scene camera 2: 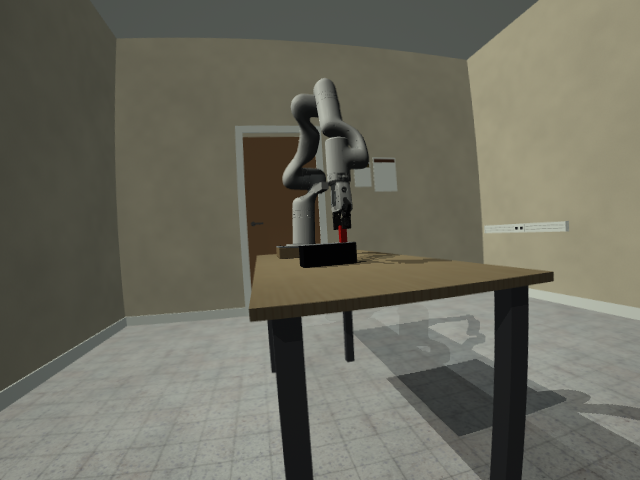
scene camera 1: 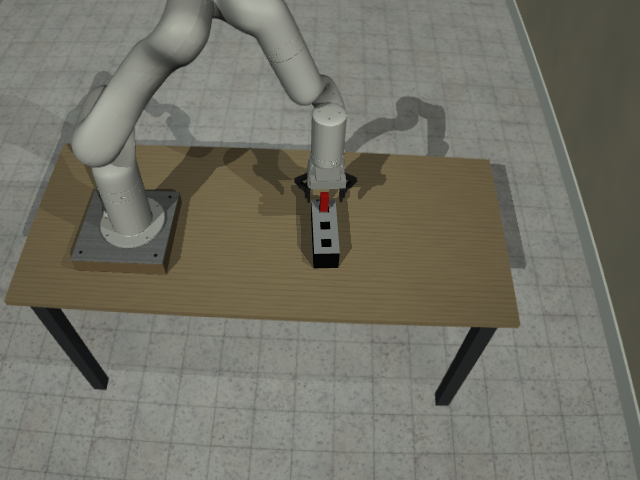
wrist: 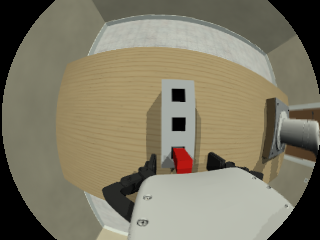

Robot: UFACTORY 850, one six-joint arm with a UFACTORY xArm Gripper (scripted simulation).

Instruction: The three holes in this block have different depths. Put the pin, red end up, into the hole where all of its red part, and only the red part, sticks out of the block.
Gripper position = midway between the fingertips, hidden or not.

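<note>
Black block (scene camera 1: 325, 241), (scene camera 2: 327, 254), (wrist: 178, 96). My gripper (scene camera 2: 342, 229), (wrist: 182, 162).
</note>
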